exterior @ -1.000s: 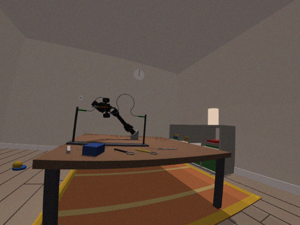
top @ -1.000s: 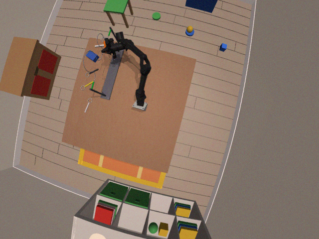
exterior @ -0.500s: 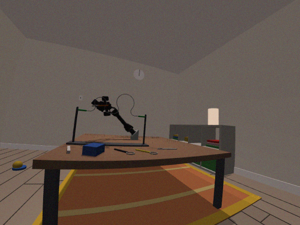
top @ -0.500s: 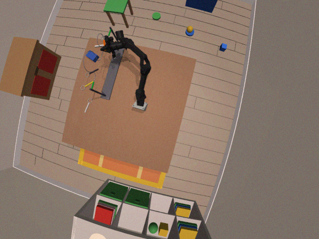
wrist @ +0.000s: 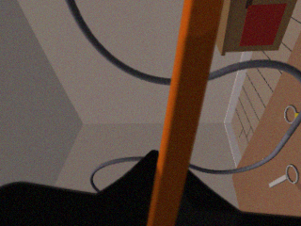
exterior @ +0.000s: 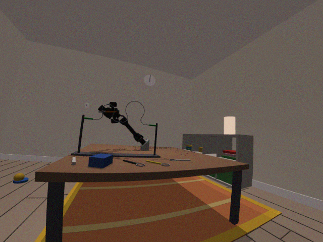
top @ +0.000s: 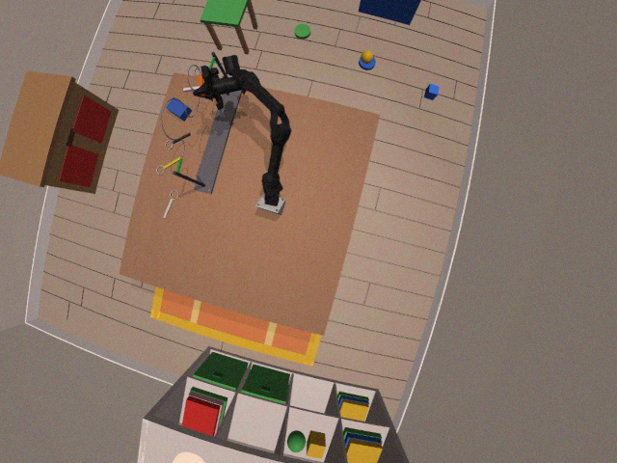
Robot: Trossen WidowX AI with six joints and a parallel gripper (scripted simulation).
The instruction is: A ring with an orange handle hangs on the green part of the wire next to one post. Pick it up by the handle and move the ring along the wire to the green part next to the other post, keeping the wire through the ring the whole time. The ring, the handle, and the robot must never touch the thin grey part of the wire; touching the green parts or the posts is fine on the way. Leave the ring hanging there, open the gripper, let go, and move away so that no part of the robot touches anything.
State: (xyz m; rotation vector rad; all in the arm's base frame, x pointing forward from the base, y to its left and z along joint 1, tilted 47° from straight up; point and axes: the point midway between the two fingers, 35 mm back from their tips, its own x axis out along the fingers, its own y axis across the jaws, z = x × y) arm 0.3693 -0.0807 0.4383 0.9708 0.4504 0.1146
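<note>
My gripper tip is now 90 mm to the left of the ring with orange handle and 20 mm above it. From my gripper tip the other things lie so: white block (260 mm ahead, 240 mm to the right, 360 mm below); then black-handled ring (300 mm ahead, 110 mm to the left, 360 mm below); then blue box (310 mm ahead, 90 mm to the right, 340 mm below).
</note>
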